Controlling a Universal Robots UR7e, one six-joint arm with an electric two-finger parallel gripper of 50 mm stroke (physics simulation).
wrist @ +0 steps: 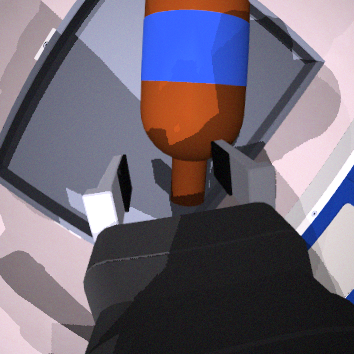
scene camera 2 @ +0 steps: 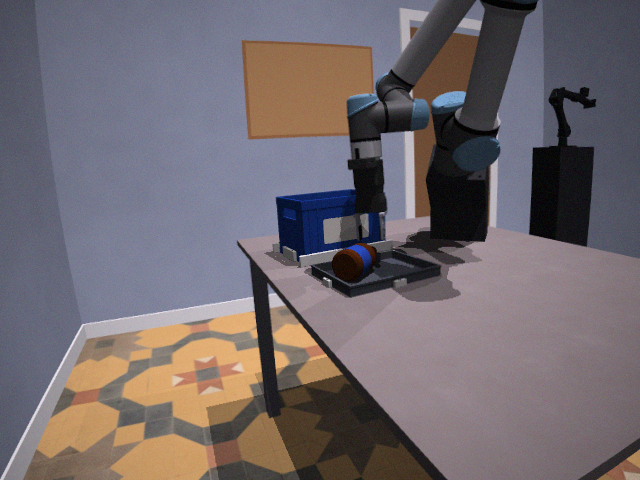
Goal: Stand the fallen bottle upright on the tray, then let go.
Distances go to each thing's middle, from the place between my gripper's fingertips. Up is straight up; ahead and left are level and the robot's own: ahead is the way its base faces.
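Labels:
Dark grey tray (scene camera 2: 391, 265): my hand is 70 mm above it and 30 mm to the right of it. Brown bottle (scene camera 2: 352, 262): 40 mm below my hand, 40 mm ahead of it, 30 mm to the left of it. Blue crate (scene camera 2: 310, 223): 60 mm ahead of my hand and 240 mm to the right of it.

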